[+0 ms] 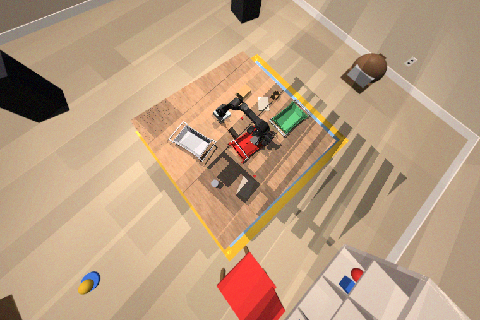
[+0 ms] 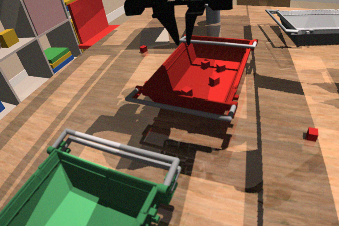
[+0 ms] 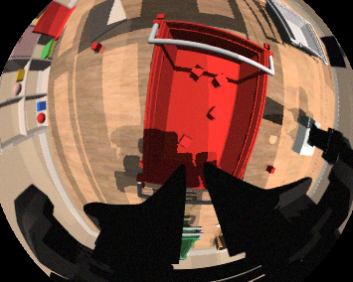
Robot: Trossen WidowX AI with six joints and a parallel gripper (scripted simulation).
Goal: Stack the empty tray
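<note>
Now: the grey tray 270 mm behind my gripper tip, 440 mm to the right of it and 80 mm below it. Round my gripper tip: grey cylinder: 120 mm ahead, 450 mm to the right, 90 mm below.
</note>
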